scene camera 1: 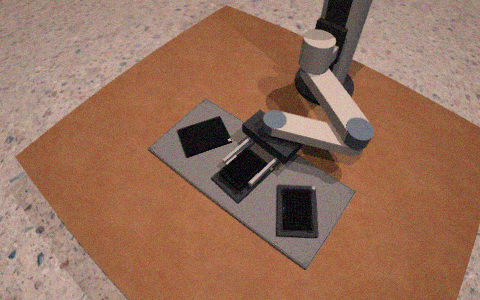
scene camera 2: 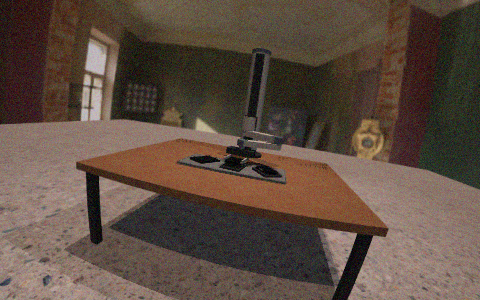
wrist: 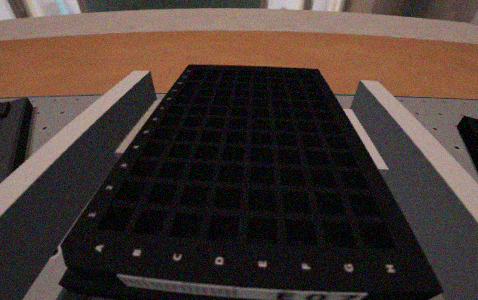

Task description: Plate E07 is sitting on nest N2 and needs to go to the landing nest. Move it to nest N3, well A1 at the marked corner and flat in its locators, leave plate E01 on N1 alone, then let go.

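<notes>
Plate E07 (scene camera 1: 244,169) (wrist: 245,150), black and gridded, is level between my two pale fingers. My gripper (scene camera 1: 238,171) (wrist: 252,92) is shut on its long sides. The plate is at or just over the middle nest (scene camera 1: 239,196), whose dark rim shows at its outer end; I cannot tell if it is fully seated. In the wrist view, its A and 1 marks are at the near left corner, with the E07 label at the near end. The middle nest's marked corner is not clearly visible. Another gridded plate, apparently E01 (scene camera 1: 297,209), sits in the right nest (scene camera 1: 281,233).
The left nest (scene camera 1: 204,136) is a dark rectangle with a white mark at its right corner; no grid shows. All three nests are on the grey perforated board (scene camera 1: 305,255) (scene camera 2: 280,179), on the orange table (scene camera 1: 125,200) (scene camera 2: 200,185). The arm's column (scene camera 1: 352,45) (scene camera 2: 256,85) stands behind.
</notes>
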